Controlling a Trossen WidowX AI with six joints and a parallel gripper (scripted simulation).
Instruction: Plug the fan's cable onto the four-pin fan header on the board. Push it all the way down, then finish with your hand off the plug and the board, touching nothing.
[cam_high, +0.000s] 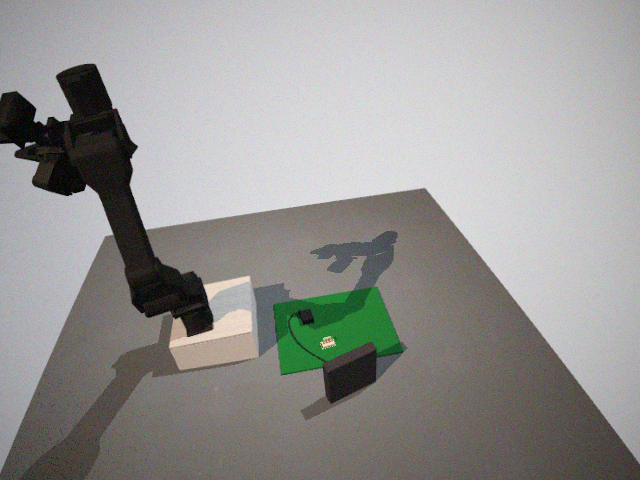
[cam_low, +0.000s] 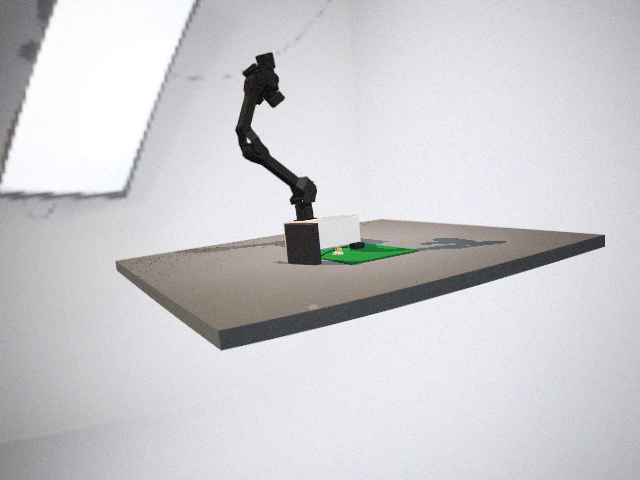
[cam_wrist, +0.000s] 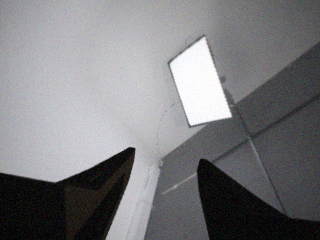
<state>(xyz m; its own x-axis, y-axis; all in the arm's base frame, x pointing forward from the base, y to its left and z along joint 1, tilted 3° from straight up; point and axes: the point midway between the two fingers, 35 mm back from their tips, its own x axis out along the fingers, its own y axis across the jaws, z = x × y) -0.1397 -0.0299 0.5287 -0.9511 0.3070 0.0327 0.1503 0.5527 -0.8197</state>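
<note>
The black plug is 47 cm ahead of my gripper tip, 3 cm to the left of it and 60 cm below it. The rest, counted from my gripper tip: dark fan: 51 cm ahead, 20 cm to the right, 55 cm below; green board: 53 cm ahead, 2 cm to the right, 63 cm below; four-pin fan header: 50 cm ahead, 8 cm to the right, 61 cm below.
</note>
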